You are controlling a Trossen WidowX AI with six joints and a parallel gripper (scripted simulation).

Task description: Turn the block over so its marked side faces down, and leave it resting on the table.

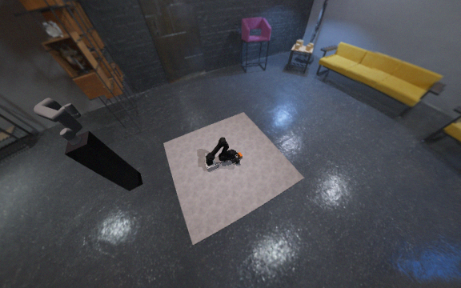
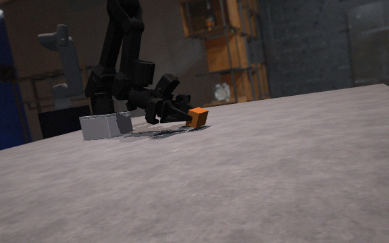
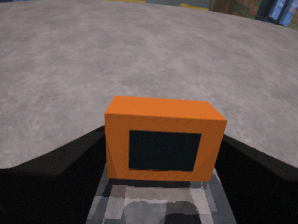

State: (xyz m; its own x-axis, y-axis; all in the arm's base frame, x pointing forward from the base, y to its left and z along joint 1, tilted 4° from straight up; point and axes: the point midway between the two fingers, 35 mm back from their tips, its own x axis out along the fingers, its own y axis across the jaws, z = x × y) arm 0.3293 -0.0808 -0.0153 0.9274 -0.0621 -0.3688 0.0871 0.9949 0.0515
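Right now the orange block is 1 cm behind my gripper tip.
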